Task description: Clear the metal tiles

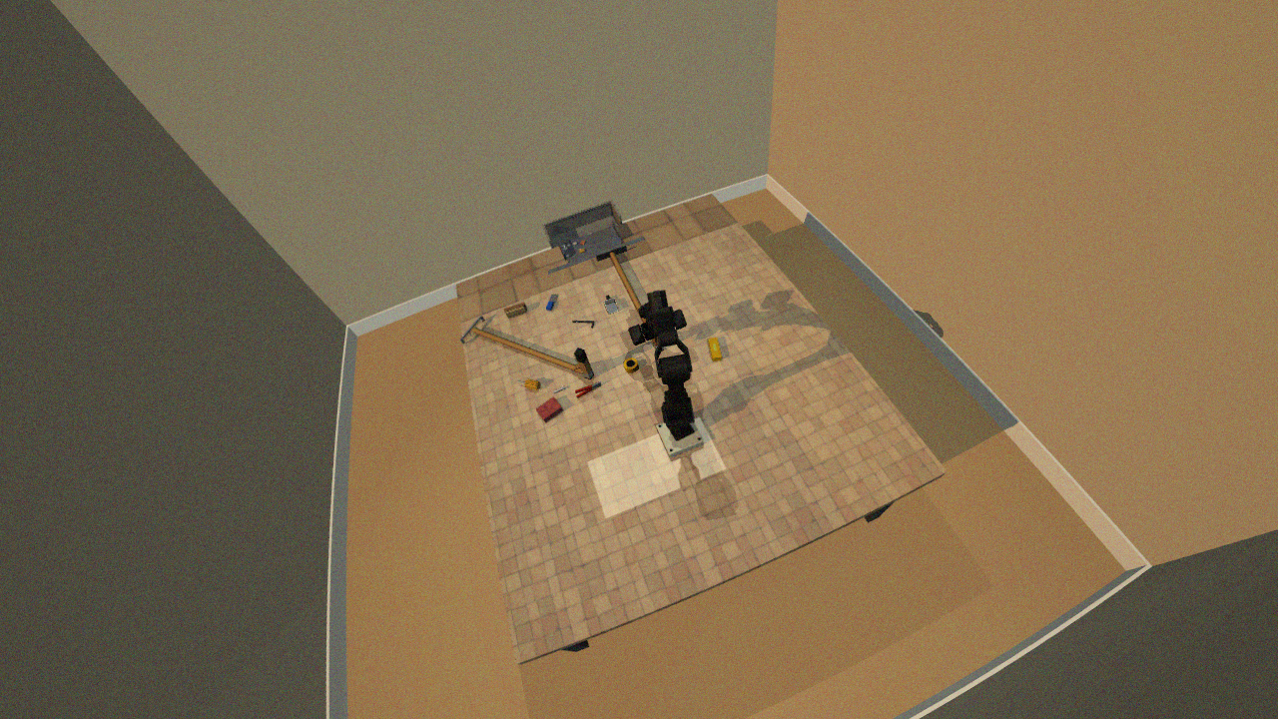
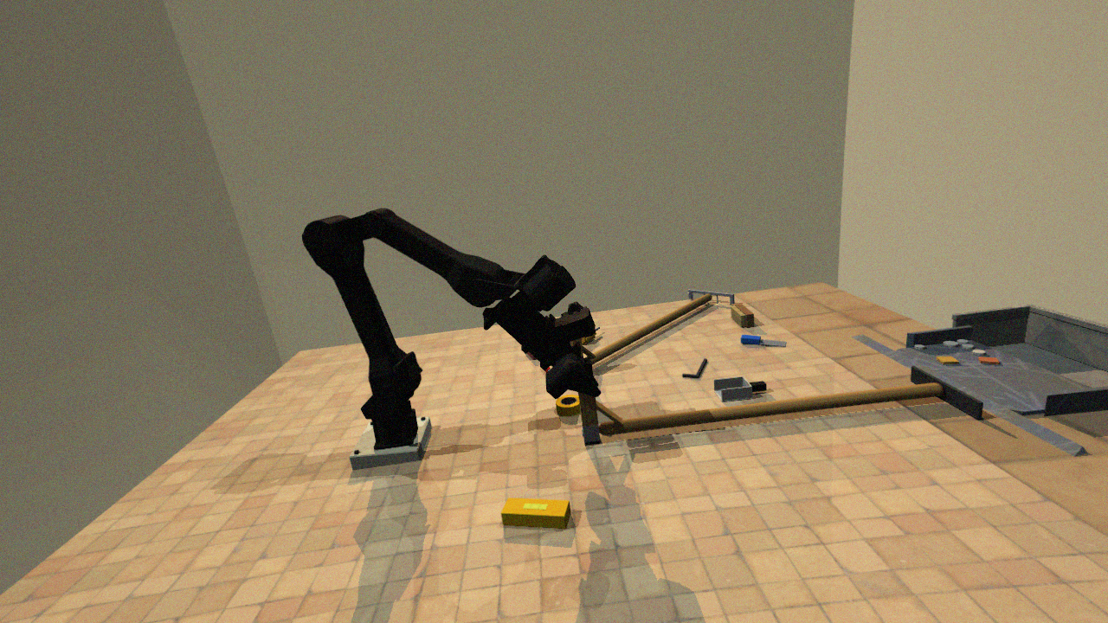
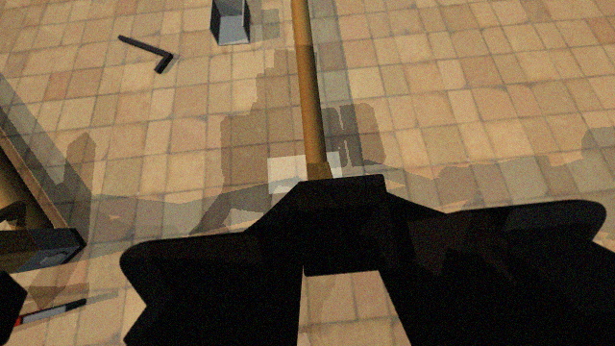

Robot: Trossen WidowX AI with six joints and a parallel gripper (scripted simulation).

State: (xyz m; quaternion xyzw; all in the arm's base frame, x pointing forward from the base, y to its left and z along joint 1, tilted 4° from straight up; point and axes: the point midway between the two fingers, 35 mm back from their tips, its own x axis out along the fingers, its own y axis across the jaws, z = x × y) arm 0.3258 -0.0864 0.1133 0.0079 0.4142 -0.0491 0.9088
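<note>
My gripper tip is 4 cm past the yellow tape roll, 12 cm to the right of it and 8 cm above it. Round my gripper tip: red screwdriver 5 cm behind, 29 cm to the left, 8 cm below; yellow block 13 cm behind, 16 cm to the right, 7 cm below; small grey box 28 cm ahead, 7 cm to the left, 8 cm below.
</note>
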